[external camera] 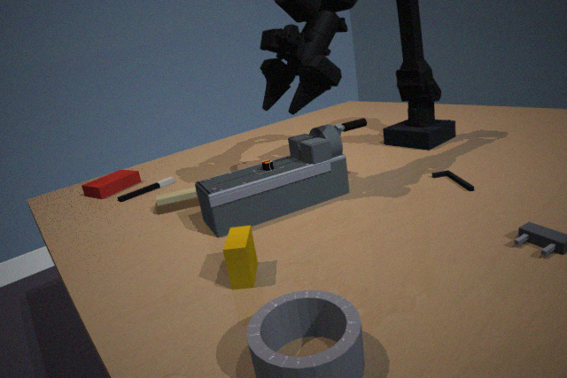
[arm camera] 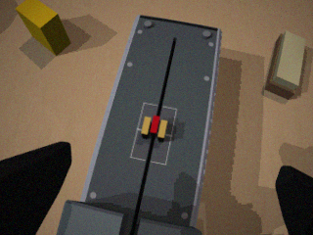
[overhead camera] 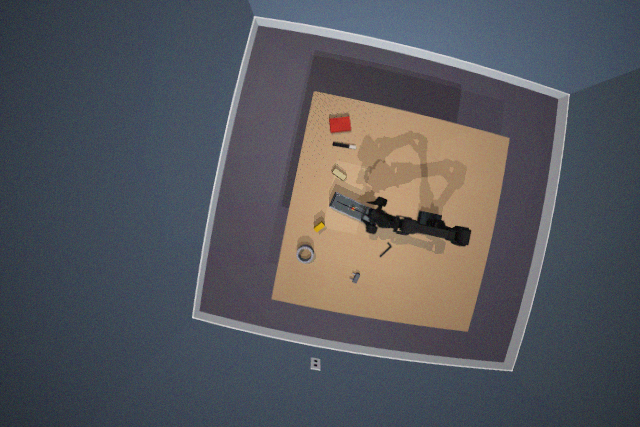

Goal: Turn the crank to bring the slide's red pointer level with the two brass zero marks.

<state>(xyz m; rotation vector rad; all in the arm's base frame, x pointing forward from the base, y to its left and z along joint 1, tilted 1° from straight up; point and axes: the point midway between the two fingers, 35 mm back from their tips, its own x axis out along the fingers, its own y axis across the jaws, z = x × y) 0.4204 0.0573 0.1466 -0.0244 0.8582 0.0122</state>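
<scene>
My gripper tip is 14 cm past the black crank handle, 4 cm to the right of it and 5 cm above it. From my gripper tip the other things lie so: red pointer (4 cm ahead, 1 cm to the left, 9 cm below); then yellow block (18 cm ahead, 18 cm to the left, 14 cm below); then tan block (18 cm ahead, 14 cm to the right, 15 cm below).
</scene>
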